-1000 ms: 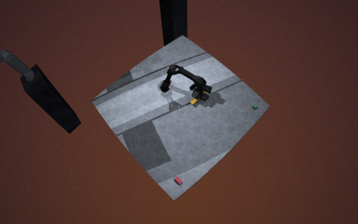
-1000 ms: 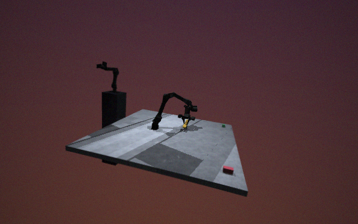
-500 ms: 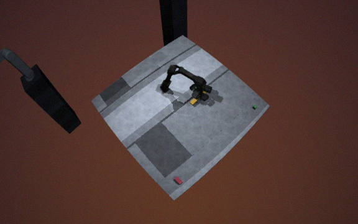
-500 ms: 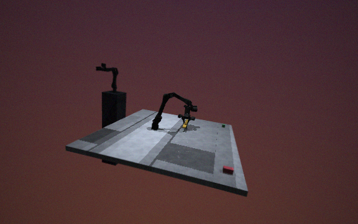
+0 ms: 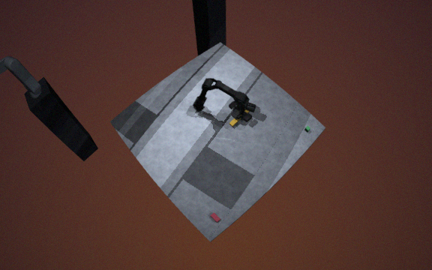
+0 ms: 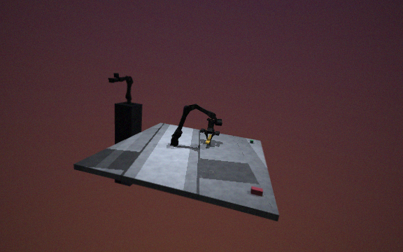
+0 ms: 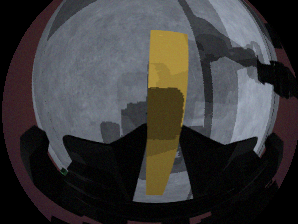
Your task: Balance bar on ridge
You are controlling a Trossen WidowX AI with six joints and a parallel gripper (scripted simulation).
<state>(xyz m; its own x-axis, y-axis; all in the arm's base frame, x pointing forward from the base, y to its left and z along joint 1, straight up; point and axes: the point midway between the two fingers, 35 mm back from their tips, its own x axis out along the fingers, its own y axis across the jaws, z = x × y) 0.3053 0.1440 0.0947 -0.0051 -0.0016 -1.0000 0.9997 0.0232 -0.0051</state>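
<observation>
Right now my gripper tip is 3 cm to the right of the yellow bar. The rest, counted from my gripper tip: small red block: 43 cm ahead, 64 cm to the right, 4 cm below; then small green cube: 43 cm ahead, 36 cm to the left, 4 cm below.
</observation>
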